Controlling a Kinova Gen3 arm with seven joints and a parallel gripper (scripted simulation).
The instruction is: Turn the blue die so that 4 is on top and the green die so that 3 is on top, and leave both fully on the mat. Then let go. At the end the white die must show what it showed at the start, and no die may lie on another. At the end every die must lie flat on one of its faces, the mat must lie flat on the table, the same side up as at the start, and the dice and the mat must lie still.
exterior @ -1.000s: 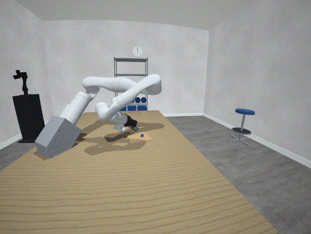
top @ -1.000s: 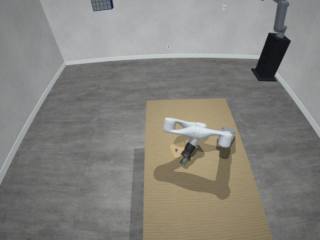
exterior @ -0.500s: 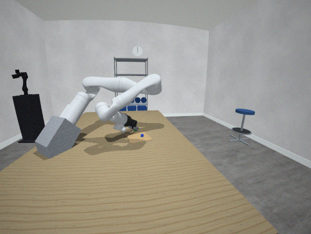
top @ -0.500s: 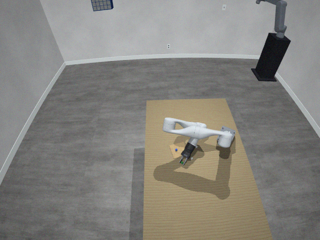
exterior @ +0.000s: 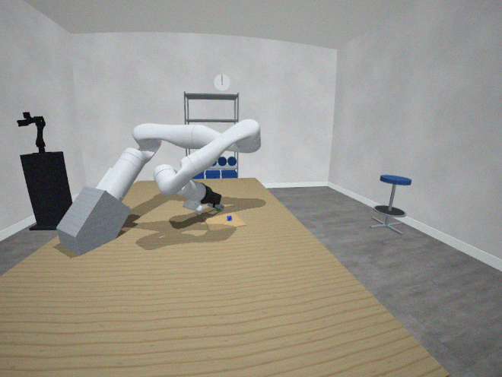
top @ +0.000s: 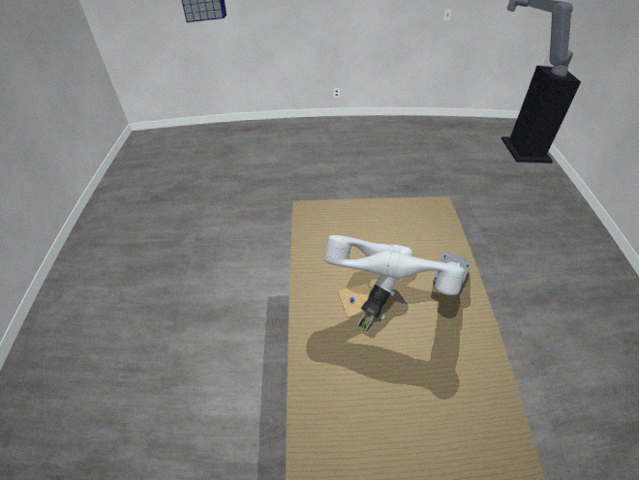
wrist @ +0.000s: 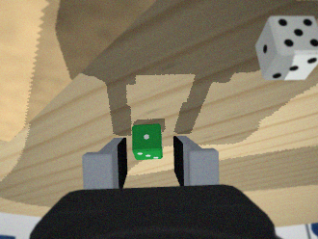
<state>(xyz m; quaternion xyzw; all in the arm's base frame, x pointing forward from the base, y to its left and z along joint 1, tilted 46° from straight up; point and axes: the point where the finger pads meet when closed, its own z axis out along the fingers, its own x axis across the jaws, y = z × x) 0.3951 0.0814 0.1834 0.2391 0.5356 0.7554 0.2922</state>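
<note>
My gripper is now 10 mm above the green die. Round my hand: tan mat: 130 mm to the right, 20 mm below, 20 mm ahead; then blue die: 130 mm to the right, 40 mm ahead, 10 mm below; then white die: 80 mm behind, 40 mm to the right, 10 mm below.
</note>
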